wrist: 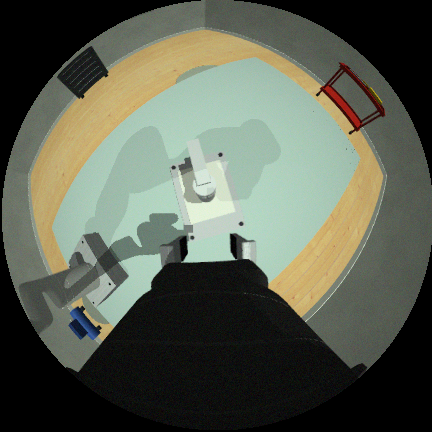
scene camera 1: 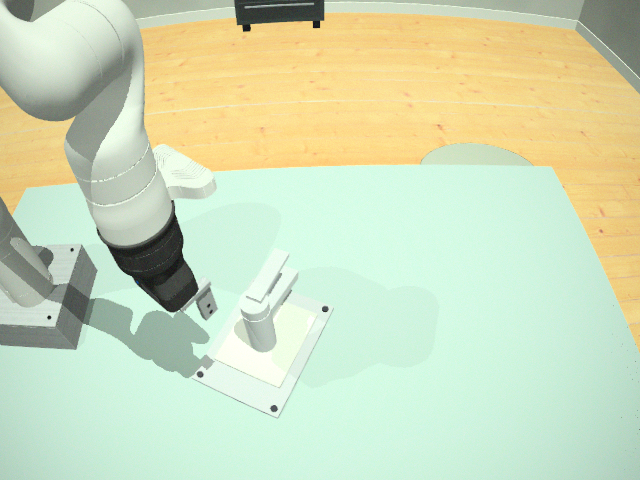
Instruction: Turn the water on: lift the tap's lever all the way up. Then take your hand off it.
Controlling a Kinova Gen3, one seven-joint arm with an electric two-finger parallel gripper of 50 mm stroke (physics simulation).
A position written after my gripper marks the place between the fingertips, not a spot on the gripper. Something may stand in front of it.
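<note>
I can see my gripper point(scene camera 1: 194, 301) along with a flat lever point(scene camera 1: 254, 304). The wrist view gives me the lever again point(wrist: 203, 184), and there my gripper point(wrist: 208, 243) appears too, as does a plate point(wrist: 233, 220).
</note>
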